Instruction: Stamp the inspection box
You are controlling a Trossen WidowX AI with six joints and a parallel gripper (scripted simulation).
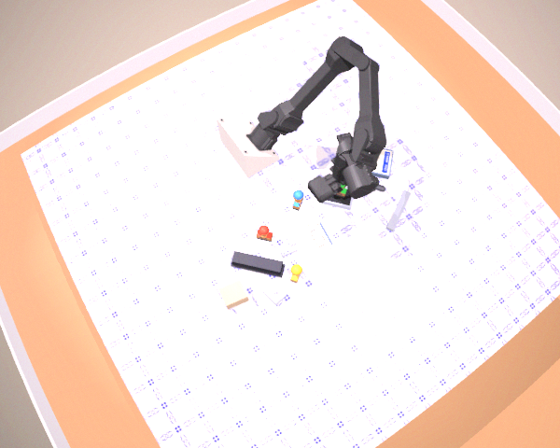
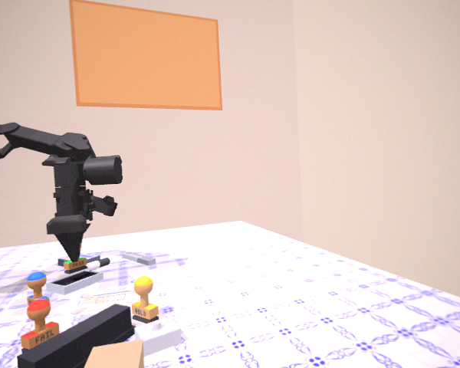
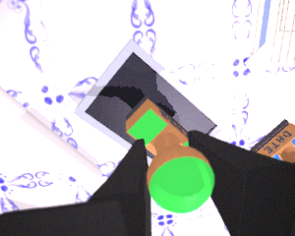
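The ink pad tray is 5 cm below my gripper tip. The rest, counted from my gripper tip: marker 10 cm to the left, 4 cm below, 3 cm ahead; then blue-knob stamp 10 cm to the right, 6 cm behind, 3 cm below; then beige card 12 cm to the right, 6 cm below, 6 cm ahead.
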